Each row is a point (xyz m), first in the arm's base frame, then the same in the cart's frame.
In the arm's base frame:
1: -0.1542 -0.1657 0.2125
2: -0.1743 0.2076 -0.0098
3: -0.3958 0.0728 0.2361
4: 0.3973 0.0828 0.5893
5: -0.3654 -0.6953 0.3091
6: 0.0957 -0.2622 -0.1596
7: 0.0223 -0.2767 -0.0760
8: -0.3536 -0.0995 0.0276
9: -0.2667 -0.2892 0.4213
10: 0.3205 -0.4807 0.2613
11: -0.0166 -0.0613 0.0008
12: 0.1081 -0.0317 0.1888
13: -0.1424 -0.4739 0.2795
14: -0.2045 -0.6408 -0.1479
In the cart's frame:
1: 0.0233 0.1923 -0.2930
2: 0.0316 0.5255 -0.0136
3: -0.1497 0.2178 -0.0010
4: 0.6875 0.0134 -0.1067
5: -0.2670 -0.1141 -0.6883
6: 0.1527 0.5399 -0.5624
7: 0.0996 0.4466 -0.5300
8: -0.1951 0.3565 -0.2326
9: -0.0608 -0.0609 -0.3116
10: 0.4181 0.1079 -0.6979
11: 0.1265 0.4452 -0.2996
12: 0.2951 0.3004 -0.2509
13: -0.0153 0.0242 -0.5573
14: -0.2098 0.3516 -0.8206

